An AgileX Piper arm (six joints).
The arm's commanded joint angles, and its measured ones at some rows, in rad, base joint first. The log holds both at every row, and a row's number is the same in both.
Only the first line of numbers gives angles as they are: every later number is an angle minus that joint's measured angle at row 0.
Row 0, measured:
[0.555 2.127 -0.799 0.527 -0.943 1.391]
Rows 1 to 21, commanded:
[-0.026 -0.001 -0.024 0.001 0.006 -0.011]
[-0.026 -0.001 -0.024 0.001 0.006 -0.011]
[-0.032 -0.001 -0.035 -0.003 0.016 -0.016]
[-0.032 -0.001 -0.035 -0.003 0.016 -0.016]
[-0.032 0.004 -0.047 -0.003 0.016 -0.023]
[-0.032 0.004 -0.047 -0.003 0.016 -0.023]
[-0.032 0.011 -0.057 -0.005 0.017 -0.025]
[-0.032 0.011 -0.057 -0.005 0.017 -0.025]
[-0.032 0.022 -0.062 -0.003 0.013 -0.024]
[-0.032 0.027 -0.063 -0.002 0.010 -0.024]
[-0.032 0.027 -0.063 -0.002 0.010 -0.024]
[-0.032 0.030 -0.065 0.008 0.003 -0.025]
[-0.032 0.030 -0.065 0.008 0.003 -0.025]
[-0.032 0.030 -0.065 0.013 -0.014 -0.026]
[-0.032 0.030 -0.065 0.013 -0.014 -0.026]
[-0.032 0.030 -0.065 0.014 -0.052 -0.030]
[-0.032 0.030 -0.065 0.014 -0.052 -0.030]
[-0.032 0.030 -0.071 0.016 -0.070 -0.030]
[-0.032 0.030 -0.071 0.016 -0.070 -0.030]
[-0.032 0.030 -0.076 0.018 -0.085 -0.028]
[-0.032 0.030 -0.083 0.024 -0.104 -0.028]
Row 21, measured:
[-0.024 0.035 -0.051 0.013 0.007 -0.008]
